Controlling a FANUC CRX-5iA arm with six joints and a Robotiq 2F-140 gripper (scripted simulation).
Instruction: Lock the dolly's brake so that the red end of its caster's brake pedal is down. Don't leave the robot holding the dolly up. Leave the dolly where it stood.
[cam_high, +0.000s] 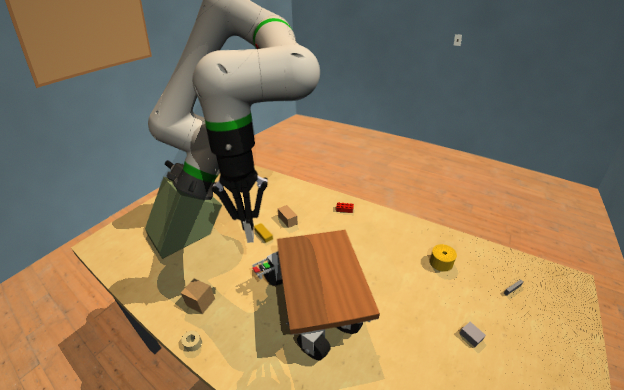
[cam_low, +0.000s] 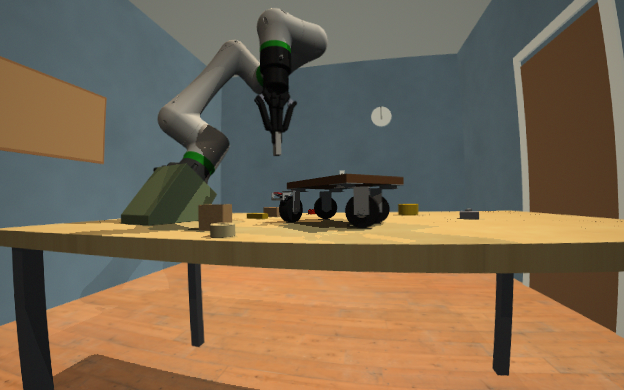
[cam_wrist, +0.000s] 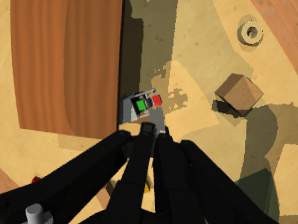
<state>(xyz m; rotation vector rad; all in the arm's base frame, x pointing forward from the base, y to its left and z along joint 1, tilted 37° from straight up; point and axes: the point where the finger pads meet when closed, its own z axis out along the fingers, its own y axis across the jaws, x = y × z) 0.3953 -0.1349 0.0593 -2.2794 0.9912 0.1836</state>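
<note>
My hand is 150 mm above the brake pedal and 10 mm to the right of it. Also, from my hand: brown block 290 mm to the left, 210 mm below, 160 mm behind; then brown cube 200 mm below, 150 mm to the right, 100 mm behind; then yellow block 220 mm below, 180 mm to the left, 170 mm behind.
</note>
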